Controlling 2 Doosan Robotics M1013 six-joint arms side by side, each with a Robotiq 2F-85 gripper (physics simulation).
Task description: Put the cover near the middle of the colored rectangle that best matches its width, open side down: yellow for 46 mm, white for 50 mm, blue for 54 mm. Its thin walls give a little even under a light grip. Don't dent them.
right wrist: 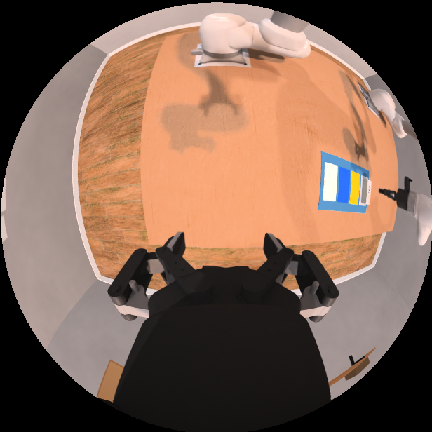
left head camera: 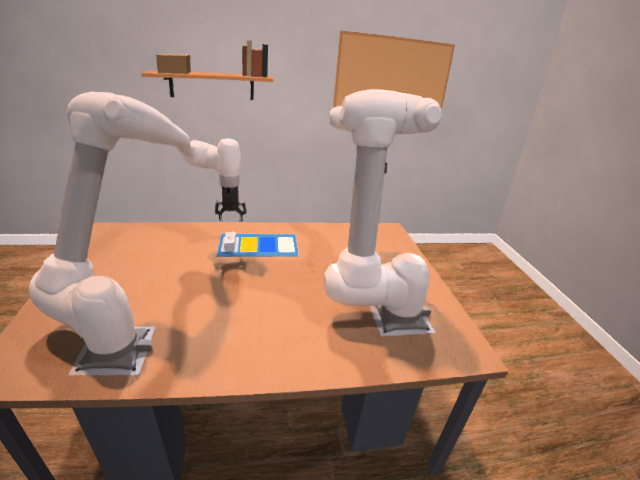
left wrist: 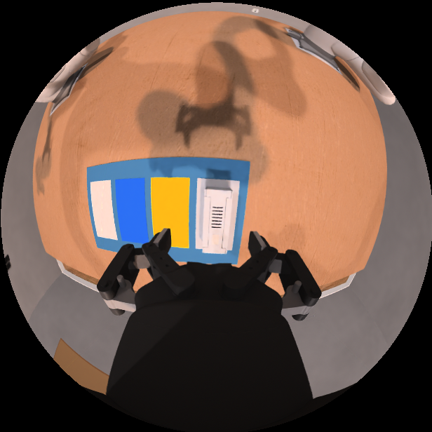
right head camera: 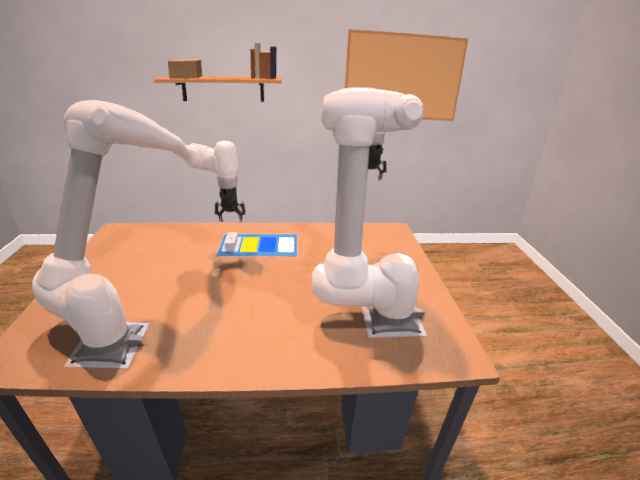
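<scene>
The white cover (left head camera: 229, 242) (right head camera: 231, 241) (left wrist: 217, 220) (right wrist: 369, 191) has dark slots on its top and stands on the pale rectangle at the left end of the blue mat (left head camera: 258, 254) (right head camera: 258, 253) (left wrist: 165, 165) (right wrist: 342, 210) in the head views. Beside it lie the yellow (left head camera: 248, 244) (left wrist: 170, 207), blue (left head camera: 267, 244) (left wrist: 132, 210) and white (left head camera: 286, 244) (left wrist: 103, 210) rectangles. My left gripper (left head camera: 231, 218) (right head camera: 229, 219) (left wrist: 209, 237) is open and empty, above the cover. My right gripper (right head camera: 377, 175) (right wrist: 224, 240) is open and empty, high and away from the mat. The cover's underside is hidden.
The mat lies near the far edge of the wooden table (left head camera: 268, 335) (right head camera: 258, 330). Both arms' bases stand at the near part of the table. A shelf (left head camera: 206, 76) with books and a box, and an orange board (left head camera: 395, 67), hang on the wall behind.
</scene>
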